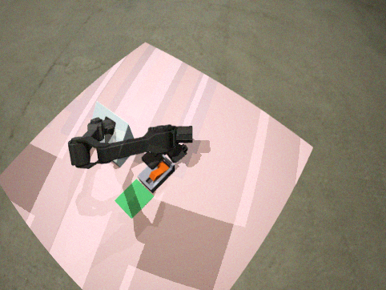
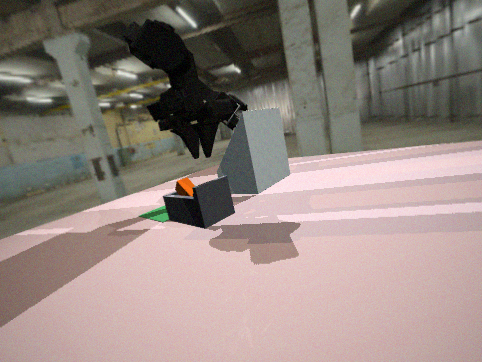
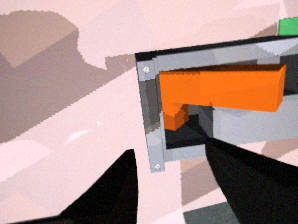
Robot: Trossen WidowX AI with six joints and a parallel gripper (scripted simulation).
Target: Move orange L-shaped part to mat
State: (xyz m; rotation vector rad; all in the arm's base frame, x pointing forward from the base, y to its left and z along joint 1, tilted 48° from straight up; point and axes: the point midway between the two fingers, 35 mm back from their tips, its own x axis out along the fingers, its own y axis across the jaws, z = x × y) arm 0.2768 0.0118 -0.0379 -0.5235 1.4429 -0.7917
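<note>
My gripper tip is now 1 cm past the orange L-shaped part, 4 cm to the left of it and 10 cm above it. Also, from my gripper tip: green mat (4 cm behind, 22 cm to the right, 16 cm below).
</note>
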